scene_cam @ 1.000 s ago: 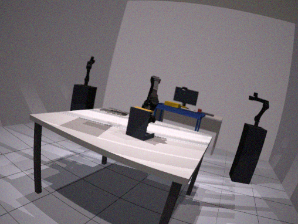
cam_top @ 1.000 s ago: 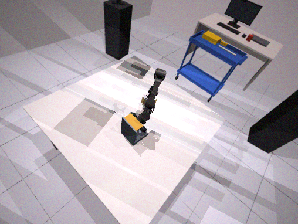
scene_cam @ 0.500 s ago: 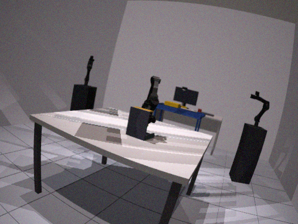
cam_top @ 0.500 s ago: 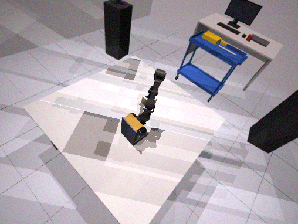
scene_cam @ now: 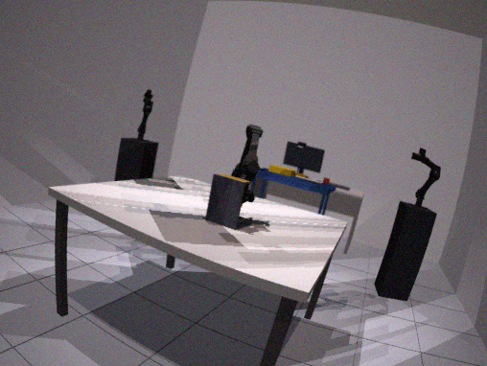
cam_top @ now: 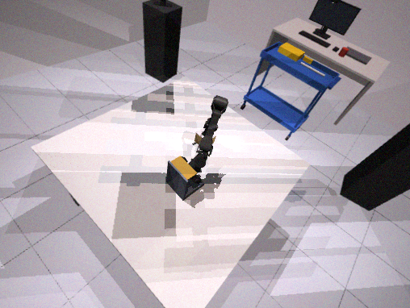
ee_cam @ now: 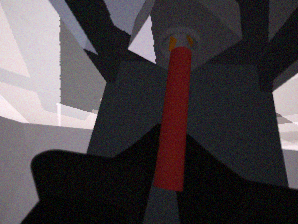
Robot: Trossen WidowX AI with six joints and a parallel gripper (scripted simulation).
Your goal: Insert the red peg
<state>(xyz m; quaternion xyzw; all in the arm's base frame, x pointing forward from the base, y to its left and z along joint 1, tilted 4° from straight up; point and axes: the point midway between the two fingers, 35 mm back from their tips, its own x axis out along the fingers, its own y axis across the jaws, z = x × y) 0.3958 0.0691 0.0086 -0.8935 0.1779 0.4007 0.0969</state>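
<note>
Right now my gripper tip is 3 cm short of the grey back wall and 2 cm below it. Also, from my gripper tip: roof (12 cm above, 1 cm to the left, 1 cm behind); red peg (3 cm behind, 1 cm to the left, 1 cm below).
</note>
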